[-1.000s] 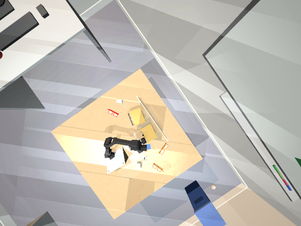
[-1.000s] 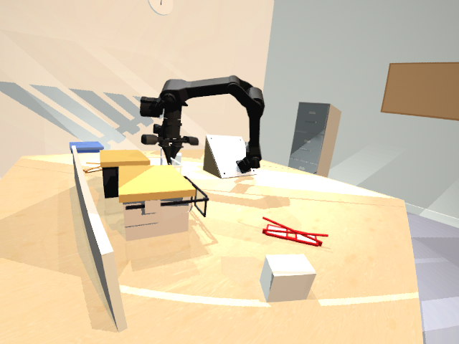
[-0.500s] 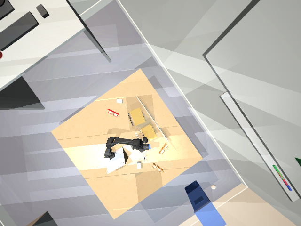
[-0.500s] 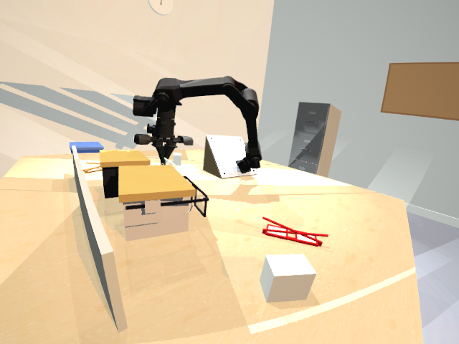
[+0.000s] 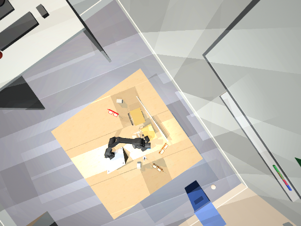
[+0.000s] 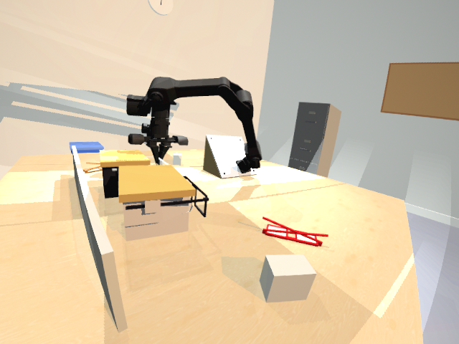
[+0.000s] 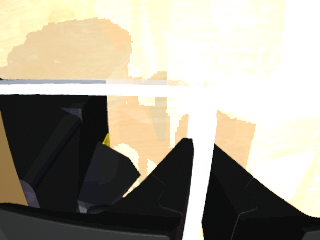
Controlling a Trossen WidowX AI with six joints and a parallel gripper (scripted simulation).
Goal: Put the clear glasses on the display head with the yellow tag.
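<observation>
My gripper tip is 1 cm past the blue block, 12 cm to the left of it and 6 cm above it. The rest, counted from my gripper tip: low white wall (24 cm ahead, 13 cm to the left, 1 cm below).
</observation>
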